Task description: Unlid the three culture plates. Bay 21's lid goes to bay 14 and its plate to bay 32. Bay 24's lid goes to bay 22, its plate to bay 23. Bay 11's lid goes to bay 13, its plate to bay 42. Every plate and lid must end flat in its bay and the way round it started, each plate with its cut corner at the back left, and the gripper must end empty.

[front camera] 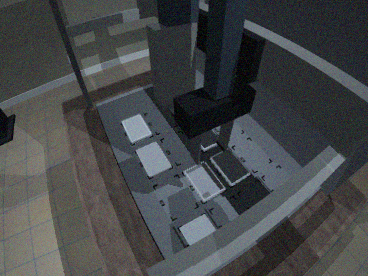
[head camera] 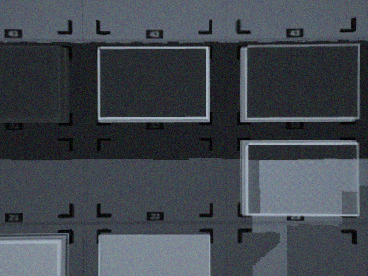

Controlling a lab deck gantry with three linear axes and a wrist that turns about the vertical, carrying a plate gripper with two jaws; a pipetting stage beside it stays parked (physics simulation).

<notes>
In view: the gripper [front camera: 208,153], a lid [front camera: 151,156], a plate [head camera: 135,84], a plate [head camera: 277,177] and a plate [head camera: 312,82].
</notes>
